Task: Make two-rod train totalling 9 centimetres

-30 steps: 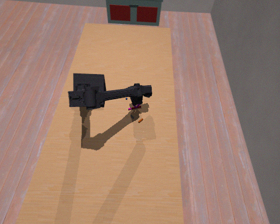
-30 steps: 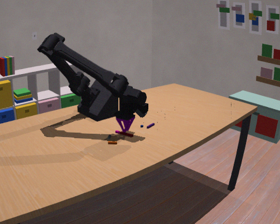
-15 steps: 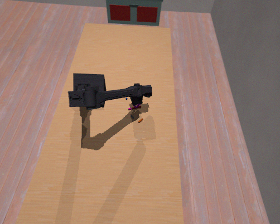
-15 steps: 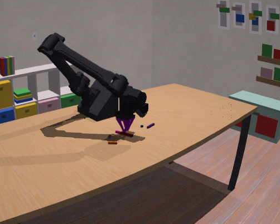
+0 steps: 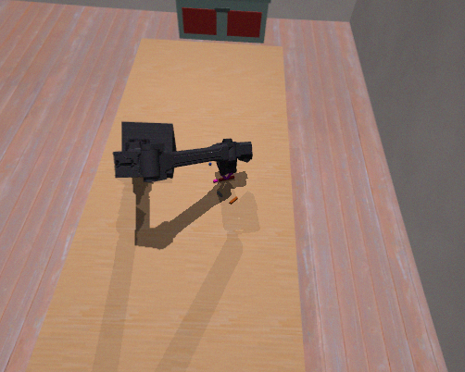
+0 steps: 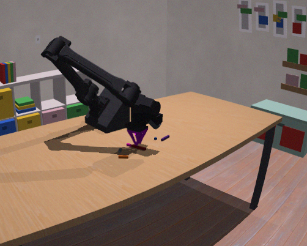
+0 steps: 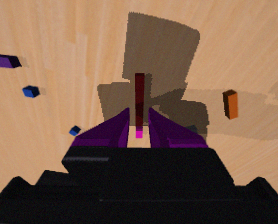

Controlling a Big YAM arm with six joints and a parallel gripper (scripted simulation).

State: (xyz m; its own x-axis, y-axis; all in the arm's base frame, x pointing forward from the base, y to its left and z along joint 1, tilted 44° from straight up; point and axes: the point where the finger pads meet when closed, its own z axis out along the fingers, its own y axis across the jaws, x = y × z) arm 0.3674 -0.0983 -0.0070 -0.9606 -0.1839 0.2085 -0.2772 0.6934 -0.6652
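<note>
The red rod lies 20 mm below my hand. From my hand the other things lie so: orange rod 30 mm ahead, 110 mm to the right, 20 mm below; magenta rod 40 mm behind, 10 mm to the right, 20 mm below; grey rod 20 mm behind, 80 mm to the right, 20 mm below.
</note>
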